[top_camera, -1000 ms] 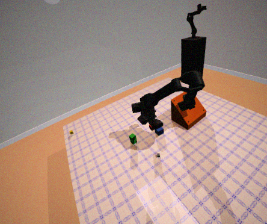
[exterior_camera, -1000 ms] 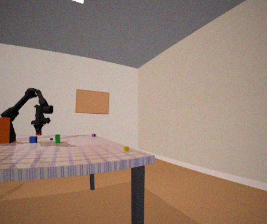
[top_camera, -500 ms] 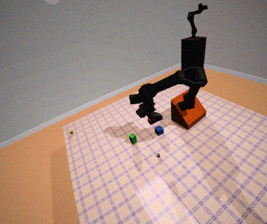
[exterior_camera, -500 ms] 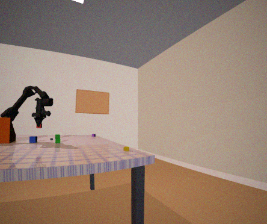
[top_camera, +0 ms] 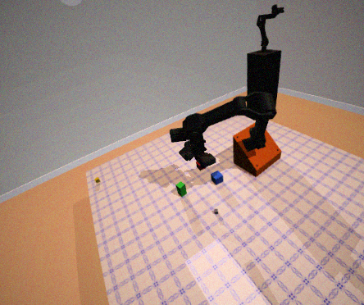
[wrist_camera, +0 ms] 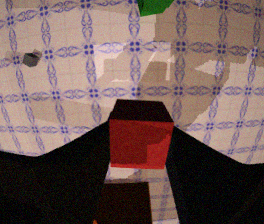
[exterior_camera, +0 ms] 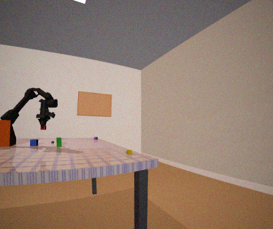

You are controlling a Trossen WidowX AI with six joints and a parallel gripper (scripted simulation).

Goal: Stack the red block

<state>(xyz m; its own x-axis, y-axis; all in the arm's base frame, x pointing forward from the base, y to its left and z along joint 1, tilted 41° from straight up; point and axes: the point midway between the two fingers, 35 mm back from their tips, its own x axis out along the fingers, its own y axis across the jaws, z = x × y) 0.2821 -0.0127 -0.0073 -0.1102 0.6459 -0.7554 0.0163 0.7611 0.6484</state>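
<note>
The green block lies 12 cm ahead of my gripper tip, 1 cm to the right of it and 8 cm below it. Also, from my gripper tip: dark cube 4 cm ahead, 17 cm to the left, 12 cm below; blue block 7 cm behind, 2 cm to the left, 11 cm below; red block 1 cm above.
</note>
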